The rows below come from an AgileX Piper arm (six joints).
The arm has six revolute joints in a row. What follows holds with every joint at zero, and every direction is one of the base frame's. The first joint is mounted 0.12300 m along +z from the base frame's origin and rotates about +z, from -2.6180 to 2.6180 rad. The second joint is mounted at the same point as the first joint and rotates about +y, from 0.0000 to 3.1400 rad. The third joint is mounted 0.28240 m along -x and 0.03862 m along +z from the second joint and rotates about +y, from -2.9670 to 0.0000 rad. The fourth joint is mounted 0.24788 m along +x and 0.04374 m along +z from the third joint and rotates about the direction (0.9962, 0, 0.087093), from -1.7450 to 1.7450 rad. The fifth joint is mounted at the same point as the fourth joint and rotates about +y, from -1.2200 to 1.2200 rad. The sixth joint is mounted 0.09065 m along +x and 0.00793 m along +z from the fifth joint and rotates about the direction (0.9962, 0, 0.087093), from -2.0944 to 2.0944 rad. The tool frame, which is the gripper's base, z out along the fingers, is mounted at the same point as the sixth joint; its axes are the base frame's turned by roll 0.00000, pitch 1.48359 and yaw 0.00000 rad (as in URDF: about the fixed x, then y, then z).
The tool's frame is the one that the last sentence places.
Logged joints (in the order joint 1, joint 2, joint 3, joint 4, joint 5, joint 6), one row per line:
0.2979, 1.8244, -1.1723, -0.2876, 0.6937, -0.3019
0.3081, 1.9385, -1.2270, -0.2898, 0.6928, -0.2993
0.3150, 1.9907, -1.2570, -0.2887, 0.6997, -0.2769
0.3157, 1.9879, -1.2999, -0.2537, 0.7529, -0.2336
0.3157, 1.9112, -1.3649, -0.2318, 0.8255, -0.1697
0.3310, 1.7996, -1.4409, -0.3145, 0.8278, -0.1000
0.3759, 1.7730, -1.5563, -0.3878, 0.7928, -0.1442
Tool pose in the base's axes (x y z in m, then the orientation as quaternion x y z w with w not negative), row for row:
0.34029, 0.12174, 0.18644, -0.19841, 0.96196, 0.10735, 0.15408
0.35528, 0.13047, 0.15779, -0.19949, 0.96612, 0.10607, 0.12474
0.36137, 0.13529, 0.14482, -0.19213, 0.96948, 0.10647, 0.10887
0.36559, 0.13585, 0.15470, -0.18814, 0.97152, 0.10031, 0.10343
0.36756, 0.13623, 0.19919, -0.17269, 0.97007, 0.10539, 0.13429
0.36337, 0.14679, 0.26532, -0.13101, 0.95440, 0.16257, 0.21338
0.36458, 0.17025, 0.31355, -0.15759, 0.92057, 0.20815, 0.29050
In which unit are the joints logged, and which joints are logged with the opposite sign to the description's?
The joints are logged in radians. Opposite sign: joint 4.
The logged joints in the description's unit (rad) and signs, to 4 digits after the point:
0.2979, 1.8244, -1.1723, 0.2876, 0.6937, -0.3019
0.3081, 1.9385, -1.2270, 0.2898, 0.6928, -0.2993
0.3150, 1.9907, -1.2570, 0.2887, 0.6997, -0.2769
0.3157, 1.9879, -1.2999, 0.2537, 0.7529, -0.2336
0.3157, 1.9112, -1.3649, 0.2318, 0.8255, -0.1697
0.3310, 1.7996, -1.4409, 0.3145, 0.8278, -0.1000
0.3759, 1.7730, -1.5563, 0.3878, 0.7928, -0.1442

